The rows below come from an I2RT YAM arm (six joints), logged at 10 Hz.
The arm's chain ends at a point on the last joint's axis. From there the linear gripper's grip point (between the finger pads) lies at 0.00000 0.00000 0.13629 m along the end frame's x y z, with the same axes.
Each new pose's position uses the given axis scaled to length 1; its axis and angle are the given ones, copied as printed.
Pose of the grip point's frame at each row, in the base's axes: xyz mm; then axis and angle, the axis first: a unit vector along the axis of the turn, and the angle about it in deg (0 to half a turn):
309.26 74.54 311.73 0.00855 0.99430 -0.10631 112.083
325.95 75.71 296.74 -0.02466 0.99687 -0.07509 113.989
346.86 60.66 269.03 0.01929 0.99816 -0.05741 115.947
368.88 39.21 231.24 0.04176 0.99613 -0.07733 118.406
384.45 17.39 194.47 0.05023 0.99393 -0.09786 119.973
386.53 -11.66 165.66 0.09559 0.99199 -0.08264 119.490
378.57 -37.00 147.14 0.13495 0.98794 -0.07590 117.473
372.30 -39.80 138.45 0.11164 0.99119 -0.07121 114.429
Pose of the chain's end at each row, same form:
183.86 95.44 360.85 0.00855 0.99430 -0.10631 112.083
201.47 86.99 351.07 -0.02466 0.99687 -0.07509 113.989
224.75 74.25 328.02 0.01929 0.99816 -0.05741 115.947
250.11 59.71 294.87 0.04176 0.99613 -0.07733 118.406
268.11 43.20 260.60 0.05023 0.99393 -0.09786 119.973
270.46 16.35 231.36 0.09559 0.99199 -0.08264 119.490
261.15 -5.75 208.87 0.13495 0.98794 -0.07590 117.473
250.84 -12.35 193.84 0.11164 0.99119 -0.07121 114.429

